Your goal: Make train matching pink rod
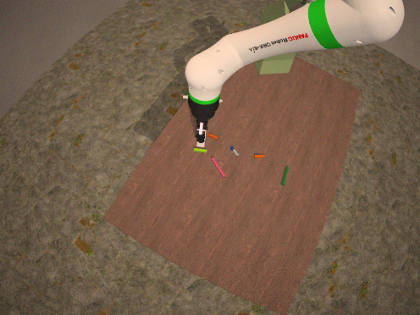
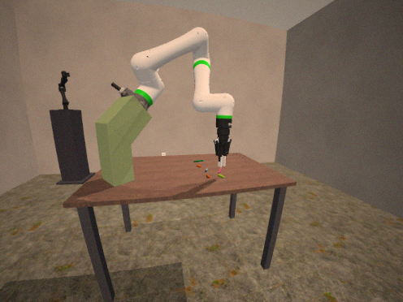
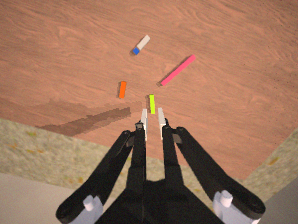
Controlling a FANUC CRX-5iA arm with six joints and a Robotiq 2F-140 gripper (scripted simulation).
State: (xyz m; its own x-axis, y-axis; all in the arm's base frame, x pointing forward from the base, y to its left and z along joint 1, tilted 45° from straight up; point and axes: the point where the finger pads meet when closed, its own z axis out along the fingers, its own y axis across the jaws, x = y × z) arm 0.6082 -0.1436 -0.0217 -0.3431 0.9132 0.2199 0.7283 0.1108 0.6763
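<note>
Right now my hand is 100 mm above the lime rod. From my hand the other things lie so: blue rod: 80 mm behind, 100 mm to the left, 100 mm below; then pink rod: 20 mm ahead, 100 mm to the left, 100 mm below; then grey rod: 70 mm behind, 120 mm to the left, 100 mm below.
</note>
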